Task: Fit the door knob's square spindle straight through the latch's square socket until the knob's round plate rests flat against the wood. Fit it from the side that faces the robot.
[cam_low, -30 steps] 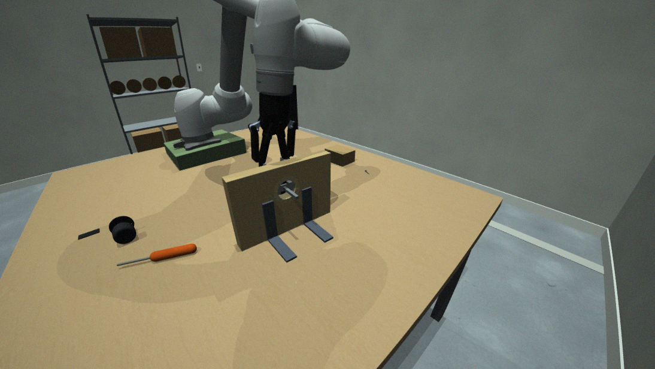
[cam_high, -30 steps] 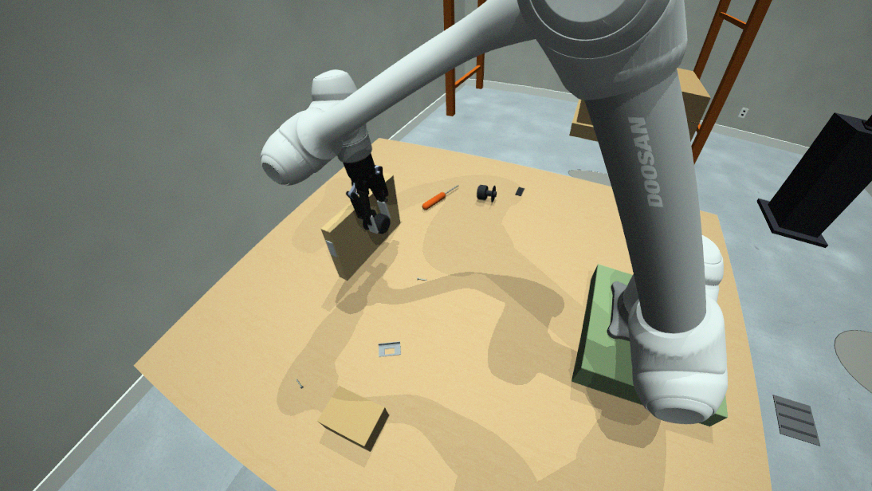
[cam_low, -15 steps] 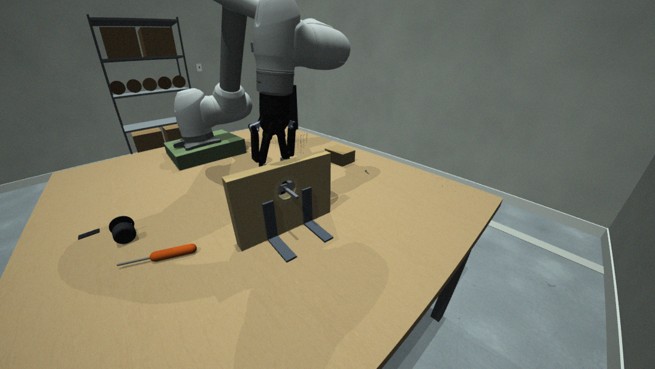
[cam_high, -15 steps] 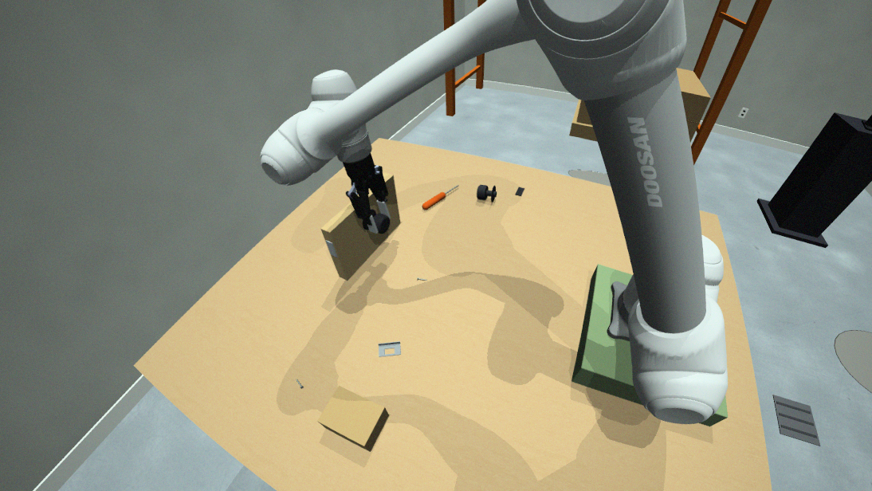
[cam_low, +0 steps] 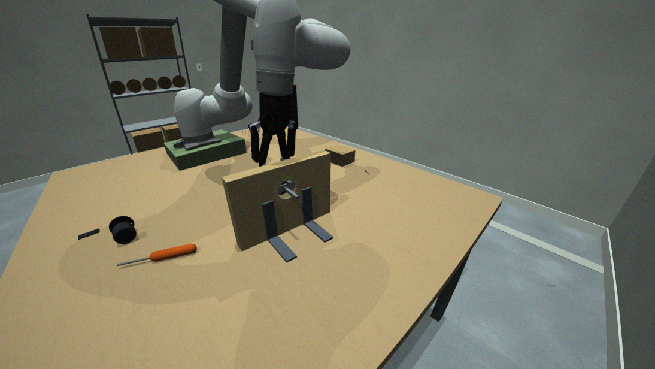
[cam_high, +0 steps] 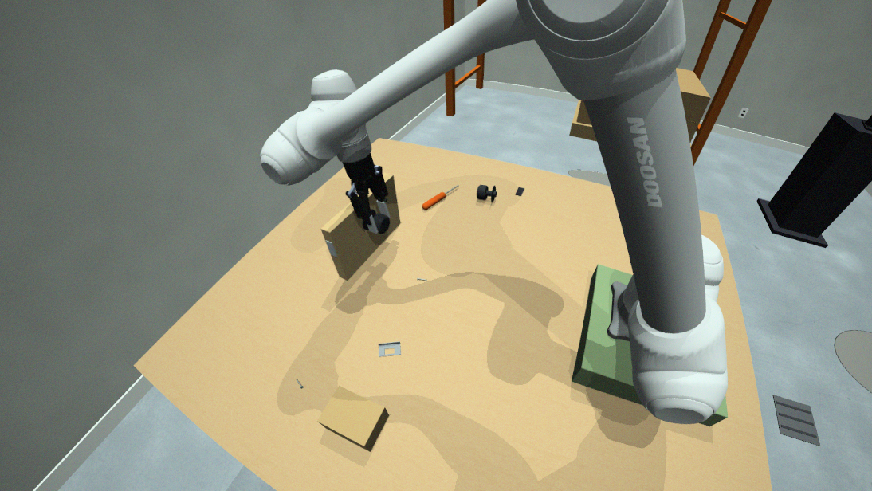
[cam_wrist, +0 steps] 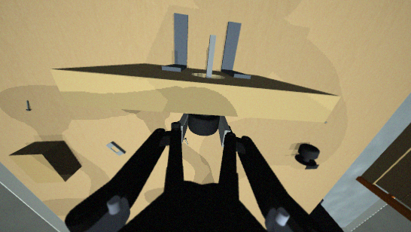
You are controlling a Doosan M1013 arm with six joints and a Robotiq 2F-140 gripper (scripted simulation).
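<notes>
Right now the latch is 60 mm ahead of my hand, 30 mm below it and 10 mm to the right of it. The rest, counted from my hand: upright wooden panel: 60 mm ahead, 40 mm below, 10 mm to the right; then orange-handled screwdriver: 340 mm to the right, 150 mm below, 50 mm behind; then wooden block: 490 mm to the left, 200 mm behind, 130 mm below.
</notes>
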